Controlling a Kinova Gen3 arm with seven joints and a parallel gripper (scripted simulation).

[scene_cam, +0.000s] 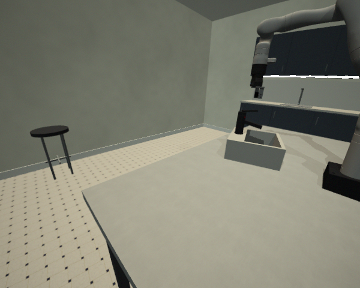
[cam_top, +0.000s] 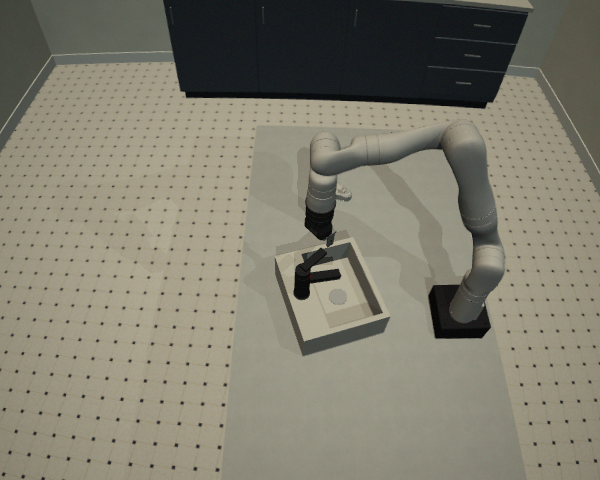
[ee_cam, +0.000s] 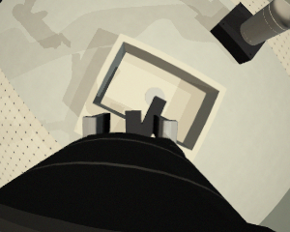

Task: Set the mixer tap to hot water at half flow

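My gripper is now 9 cm above the lever, 3 cm to the right of it and 2 cm short of it. The rest, counted from my hand: sink basin 32 cm below, 6 cm behind, 1 cm to the left.
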